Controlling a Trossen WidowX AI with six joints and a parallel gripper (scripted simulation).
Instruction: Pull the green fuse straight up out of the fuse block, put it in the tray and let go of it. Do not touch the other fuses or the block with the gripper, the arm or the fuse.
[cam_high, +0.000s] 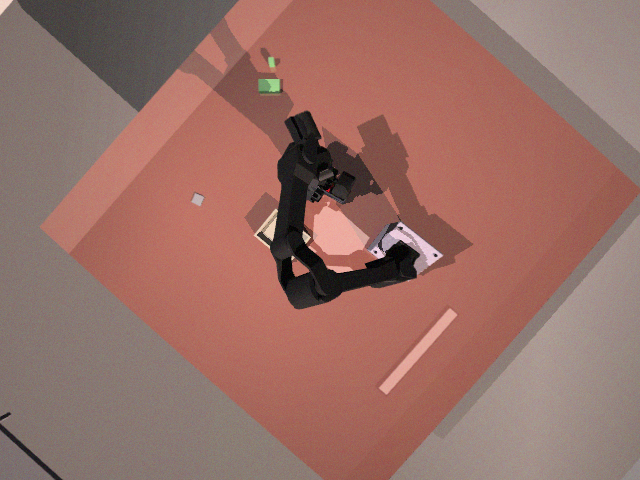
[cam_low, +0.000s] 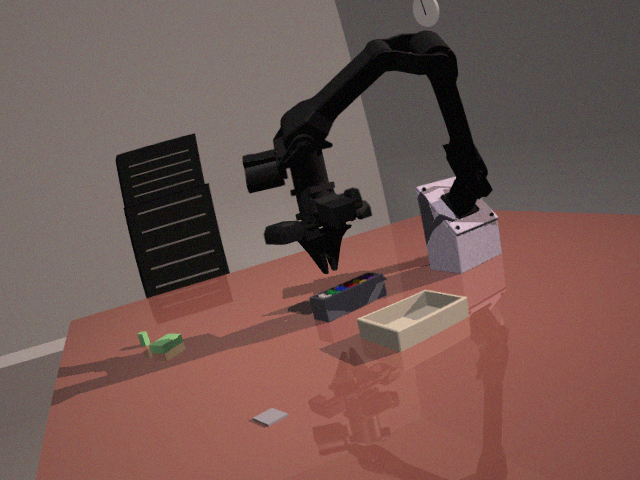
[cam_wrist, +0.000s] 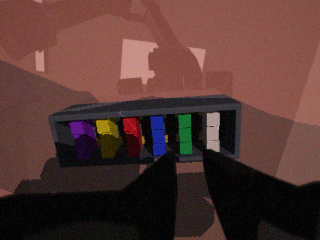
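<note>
The green fuse is 50 mm below my gripper tip. Round my gripper tip: white fuse 20 mm ahead, 50 mm below; blue fuse 20 mm behind, 50 mm below; red fuse 40 mm behind, 50 mm below.
</note>
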